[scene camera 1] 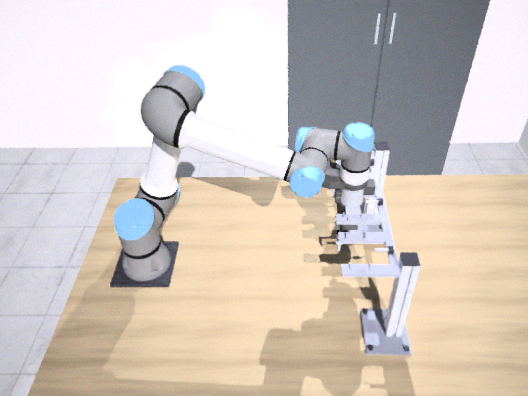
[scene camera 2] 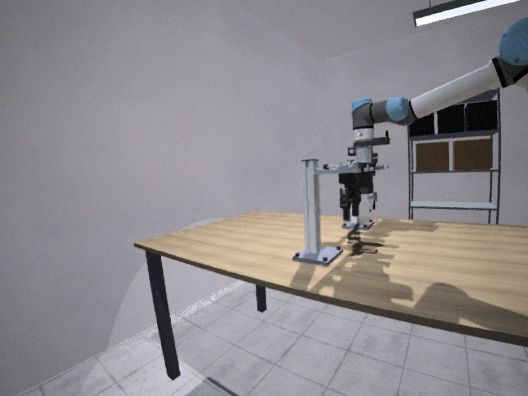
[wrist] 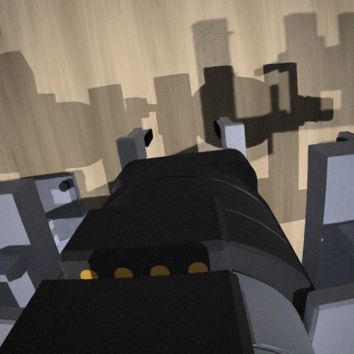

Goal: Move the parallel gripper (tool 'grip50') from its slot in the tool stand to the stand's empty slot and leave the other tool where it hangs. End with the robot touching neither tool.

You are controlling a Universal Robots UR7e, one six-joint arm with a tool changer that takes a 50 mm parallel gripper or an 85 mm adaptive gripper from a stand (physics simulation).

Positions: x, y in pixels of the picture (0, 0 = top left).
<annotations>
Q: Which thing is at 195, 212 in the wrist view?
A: A parallel gripper.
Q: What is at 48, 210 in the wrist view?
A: A tool stand.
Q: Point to an adaptive gripper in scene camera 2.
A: At 351, 193
</annotations>
